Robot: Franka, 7 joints.
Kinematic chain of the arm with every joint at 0, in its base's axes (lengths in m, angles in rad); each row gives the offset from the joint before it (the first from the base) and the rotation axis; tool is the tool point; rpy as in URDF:
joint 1: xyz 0 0 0.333 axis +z
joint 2: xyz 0 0 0 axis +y
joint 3: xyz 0 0 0.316 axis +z
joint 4: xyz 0.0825 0 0 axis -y
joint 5: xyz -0.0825 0 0.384 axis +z
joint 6: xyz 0 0 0 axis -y
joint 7: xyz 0.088 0 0 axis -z
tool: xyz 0 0 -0.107 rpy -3.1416 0 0
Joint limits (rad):
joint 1: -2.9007..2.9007
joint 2: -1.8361..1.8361
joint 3: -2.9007..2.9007
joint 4: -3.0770..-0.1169
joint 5: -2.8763..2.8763
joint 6: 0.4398..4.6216
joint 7: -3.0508..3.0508
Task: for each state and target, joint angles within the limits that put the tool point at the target. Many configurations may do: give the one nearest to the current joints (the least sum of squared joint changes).
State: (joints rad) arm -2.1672 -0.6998 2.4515 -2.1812 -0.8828 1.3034 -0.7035
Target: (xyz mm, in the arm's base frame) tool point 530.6 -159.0 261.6
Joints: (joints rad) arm -2.4678 -0.7953 2.2909 -1.9211 -0.9823 1.4690 -0.7035
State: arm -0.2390 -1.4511 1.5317 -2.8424 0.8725 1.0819 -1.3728
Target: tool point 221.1 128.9 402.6
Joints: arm -0.6202 -1.5933 0.9717 -2.7724 0.6663 1.3589 -1.3728
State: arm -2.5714 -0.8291 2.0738 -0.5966 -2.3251 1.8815 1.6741
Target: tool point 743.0 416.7 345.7
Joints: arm -2.3499 -1.3712 2.2674 -0.6102 -2.3802 2.0627 1.6741
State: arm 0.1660 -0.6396 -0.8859 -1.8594 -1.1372 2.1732 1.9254
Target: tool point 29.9 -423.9 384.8
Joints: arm -0.2566 -0.7472 -1.0892 -2.4906 -1.0375 1.8627 1.9254
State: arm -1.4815 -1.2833 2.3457 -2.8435 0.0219 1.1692 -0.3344
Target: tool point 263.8 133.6 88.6
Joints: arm -1.3938 -1.1843 2.3068 -2.3063 0.0115 1.3312 -0.3344
